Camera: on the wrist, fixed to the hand. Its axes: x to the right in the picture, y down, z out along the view.
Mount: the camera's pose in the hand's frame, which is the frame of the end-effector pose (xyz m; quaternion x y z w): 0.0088 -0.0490 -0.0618 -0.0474 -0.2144 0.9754 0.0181
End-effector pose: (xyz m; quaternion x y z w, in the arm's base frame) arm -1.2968 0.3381 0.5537 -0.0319 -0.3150 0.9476 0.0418
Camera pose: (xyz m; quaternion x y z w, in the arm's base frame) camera -1.2973 0.4148 0.5334 0.1067 0.0285 -0.0498 0.9926
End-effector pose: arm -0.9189 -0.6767 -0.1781 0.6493 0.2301 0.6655 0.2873
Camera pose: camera -0.9763 -0.6309 -0.2081 -0.3653 0.7223 -0.1640 0.5638
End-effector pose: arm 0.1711 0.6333 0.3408 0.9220 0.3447 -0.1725 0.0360
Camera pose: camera 0.1637 0.6875 0.3983 0.3142 -0.8927 -0.1494 0.2865
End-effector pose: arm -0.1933 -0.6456 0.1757 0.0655 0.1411 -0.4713 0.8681
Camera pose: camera -0.2411 -0.6642 0.1151 -0.0034 -0.2251 0.8309 0.5088
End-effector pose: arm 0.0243 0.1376 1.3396 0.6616 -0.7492 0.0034 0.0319
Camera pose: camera 0.0745 0.1257 1.3999 0.7196 0.6659 0.1462 0.1320
